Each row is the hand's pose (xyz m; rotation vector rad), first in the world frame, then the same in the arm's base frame.
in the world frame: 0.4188 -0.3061 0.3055 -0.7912 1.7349 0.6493
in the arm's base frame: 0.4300 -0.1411 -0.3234 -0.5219 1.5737 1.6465
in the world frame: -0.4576 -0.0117 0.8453 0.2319 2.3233 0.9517
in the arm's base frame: -0.1077 -0.6111 0.4741 0.2846 2.3747 2.0310
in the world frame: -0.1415 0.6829 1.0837 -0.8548 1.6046 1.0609
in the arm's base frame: 0.1387 -0.0833 1.0218 -0.4951 1.2838 2.0079
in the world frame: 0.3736 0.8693 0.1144 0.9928 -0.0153 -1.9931
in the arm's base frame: 0.0634 0.7857 0.3299 0.8560 1.0486 -1.8306
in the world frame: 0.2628 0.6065 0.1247 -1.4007 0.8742 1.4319
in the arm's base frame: 0.0269 0.5388 0.1914 -0.7822 0.3090 2.1114
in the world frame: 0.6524 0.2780 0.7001 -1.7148 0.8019 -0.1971
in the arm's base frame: 0.7050 0.1887 0.2824 -1.2366 0.7158 0.6478
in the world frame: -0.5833 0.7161 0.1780 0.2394 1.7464 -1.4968
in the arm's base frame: -0.6868 0.1974 0.5154 -0.0858 2.4342 -0.6853
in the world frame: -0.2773 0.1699 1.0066 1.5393 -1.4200 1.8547
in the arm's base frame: 0.0881 -0.4782 0.6625 -2.3688 1.6245 -1.0734
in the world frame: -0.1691 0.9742 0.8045 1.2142 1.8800 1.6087
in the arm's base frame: -0.0797 0.2571 1.0240 -1.2465 -1.5007 -1.8962
